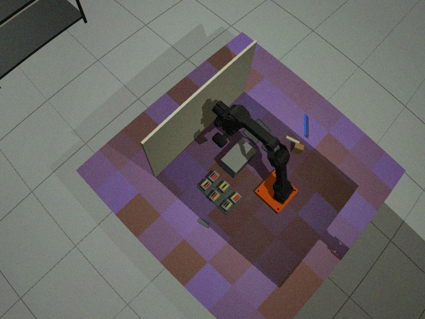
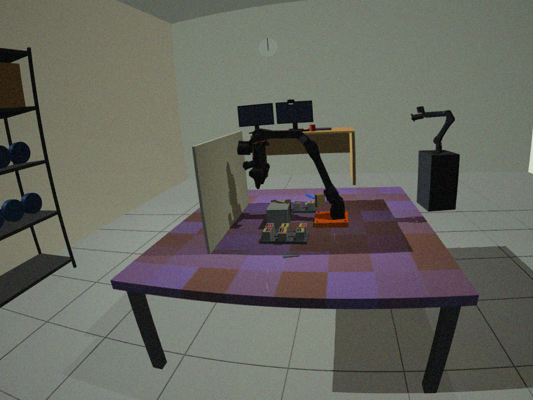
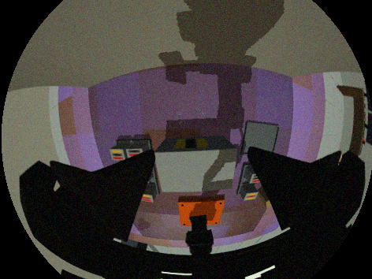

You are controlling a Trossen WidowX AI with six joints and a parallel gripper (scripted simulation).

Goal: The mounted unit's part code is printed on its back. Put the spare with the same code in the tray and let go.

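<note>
Now: the grey spare 170 mm to the left of my gripper tip, 150 mm below it and 110 mm behind it. Also, from my gripper tip: tall white board: 160 mm ahead, 30 mm above, 20 mm to the right; dark grey tray: 200 mm to the right, 190 mm below, 80 mm behind; mounted unit: 140 mm below, 80 mm behind, 20 mm to the left.
</note>
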